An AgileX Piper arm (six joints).
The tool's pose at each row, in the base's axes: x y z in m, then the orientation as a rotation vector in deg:
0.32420 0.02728 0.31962 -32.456 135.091 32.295
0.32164 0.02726 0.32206 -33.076 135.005 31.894
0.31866 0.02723 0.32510 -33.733 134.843 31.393
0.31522 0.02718 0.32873 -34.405 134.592 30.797
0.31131 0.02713 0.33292 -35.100 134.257 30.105
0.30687 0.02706 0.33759 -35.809 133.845 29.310
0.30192 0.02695 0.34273 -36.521 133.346 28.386
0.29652 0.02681 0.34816 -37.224 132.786 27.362
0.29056 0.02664 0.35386 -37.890 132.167 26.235
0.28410 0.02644 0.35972 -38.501 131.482 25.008
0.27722 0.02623 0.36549 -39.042 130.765 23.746
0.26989 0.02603 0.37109 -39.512 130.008 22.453
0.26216 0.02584 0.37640 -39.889 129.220 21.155
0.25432 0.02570 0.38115 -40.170 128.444 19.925
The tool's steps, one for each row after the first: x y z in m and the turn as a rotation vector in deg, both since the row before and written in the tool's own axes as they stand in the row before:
0.00017 0.00193 -0.00296 0.114 0.125 -0.540
0.00006 0.00228 -0.00359 0.175 0.071 -0.617
-0.00003 0.00264 -0.00425 0.239 -0.001 -0.682
-0.00012 0.00300 -0.00488 0.303 -0.063 -0.752
-0.00012 0.00334 -0.00551 0.374 -0.121 -0.816
-0.00015 0.00364 -0.00613 0.468 -0.188 -0.884
-0.00012 0.00387 -0.00661 0.545 -0.234 -0.929
-0.00002 0.00414 -0.00713 0.633 -0.285 -0.956
0.00009 0.00434 -0.00757 0.726 -0.347 -0.974
0.00030 0.00447 -0.00778 0.776 -0.385 -0.952
0.00057 0.00462 -0.00797 0.825 -0.431 -0.931
0.00088 0.00473 -0.00805 0.864 -0.477 -0.886
0.00119 0.00470 -0.00778 0.849 -0.493 -0.802

